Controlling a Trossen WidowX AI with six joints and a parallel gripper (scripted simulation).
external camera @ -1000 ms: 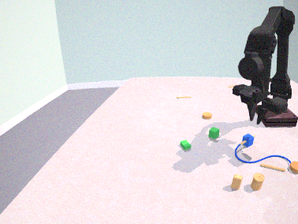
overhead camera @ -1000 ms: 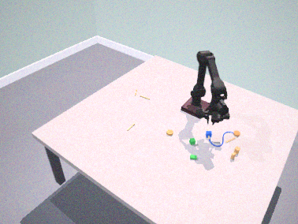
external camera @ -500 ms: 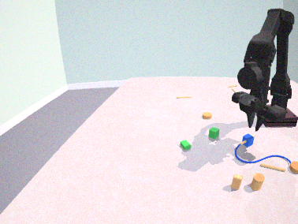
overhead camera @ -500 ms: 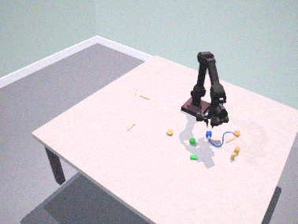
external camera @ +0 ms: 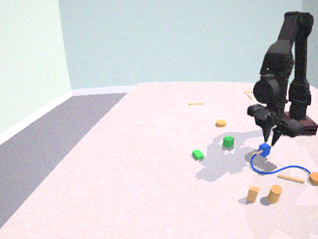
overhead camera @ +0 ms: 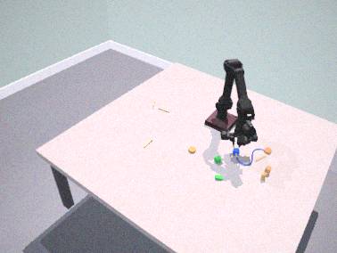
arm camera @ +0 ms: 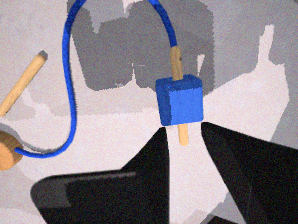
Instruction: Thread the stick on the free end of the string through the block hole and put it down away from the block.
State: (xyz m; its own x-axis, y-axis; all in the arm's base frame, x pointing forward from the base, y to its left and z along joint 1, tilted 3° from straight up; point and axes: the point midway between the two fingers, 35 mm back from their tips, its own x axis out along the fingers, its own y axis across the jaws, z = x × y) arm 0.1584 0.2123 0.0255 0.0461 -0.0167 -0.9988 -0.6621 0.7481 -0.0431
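My gripper tip is now 7 cm past the loose stick, 13 cm to the right of it and 2 cm above it. Round my gripper tip: tan cylinder 1 cm ahead, 20 cm to the left, 1 cm below; blue block 1 cm ahead, 1 cm to the left, 1 cm below; tan block 6 cm ahead, 21 cm to the left, 1 cm below.
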